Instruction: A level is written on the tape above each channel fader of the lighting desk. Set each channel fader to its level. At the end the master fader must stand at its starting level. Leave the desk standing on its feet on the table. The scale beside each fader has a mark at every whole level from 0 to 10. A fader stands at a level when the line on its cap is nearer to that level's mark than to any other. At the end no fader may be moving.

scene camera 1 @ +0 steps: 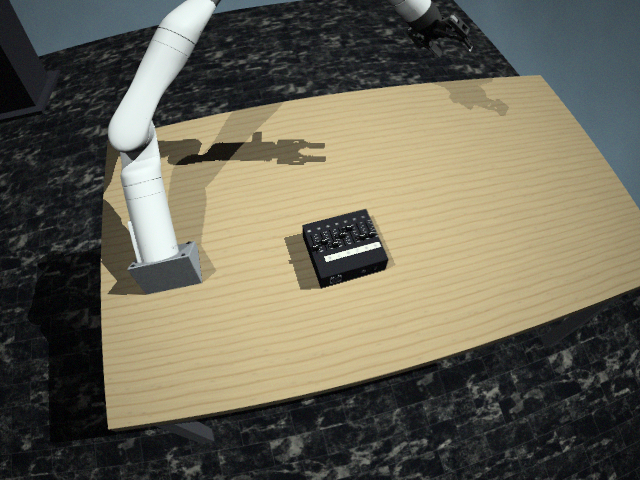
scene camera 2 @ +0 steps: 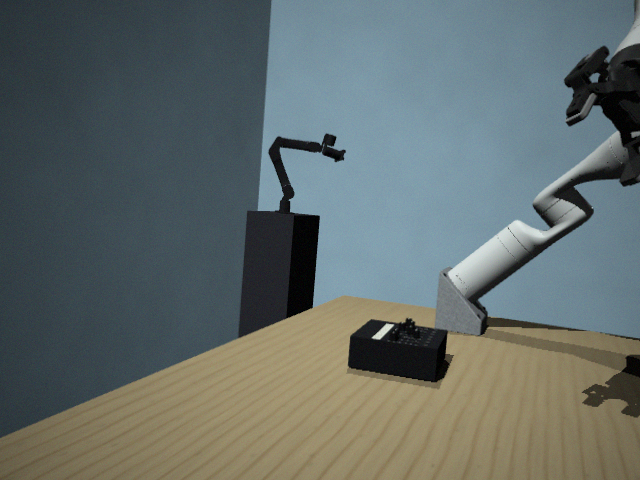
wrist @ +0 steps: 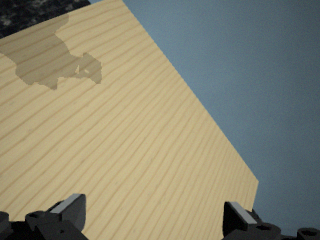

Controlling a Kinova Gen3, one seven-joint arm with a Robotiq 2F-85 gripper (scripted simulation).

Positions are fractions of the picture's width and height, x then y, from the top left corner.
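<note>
The gripper (scene camera 2: 0.94, 0.32) is part of the scene, visible also in the wrist view (wrist: 0.48, 0.89) and in scene camera 1 (scene camera 1: 0.71, 0.11).
</note>
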